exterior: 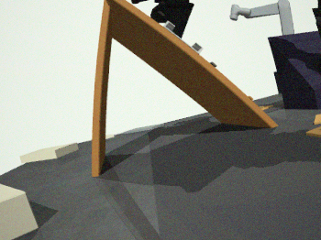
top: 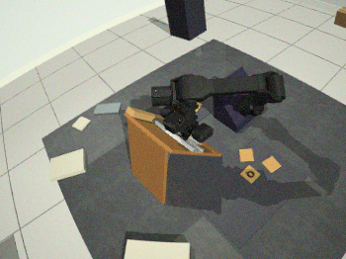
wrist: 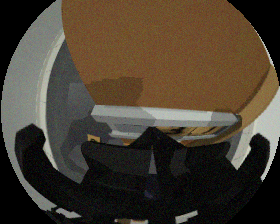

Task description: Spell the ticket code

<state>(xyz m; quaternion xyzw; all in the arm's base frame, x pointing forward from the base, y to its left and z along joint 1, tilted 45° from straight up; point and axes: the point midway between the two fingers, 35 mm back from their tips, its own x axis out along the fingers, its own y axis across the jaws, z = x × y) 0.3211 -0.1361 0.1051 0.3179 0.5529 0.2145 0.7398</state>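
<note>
Right now my gripper tip is 8 cm above the white ticket, 6 cm past it and 4 cm to the left of it. Round my gripper tip: cream block 43 cm to the right, 37 cm ahead, 16 cm below; small cream card 62 cm to the right, 19 cm ahead, 17 cm below; grey card 59 cm to the right, 17 cm below, 2 cm ahead.
</note>
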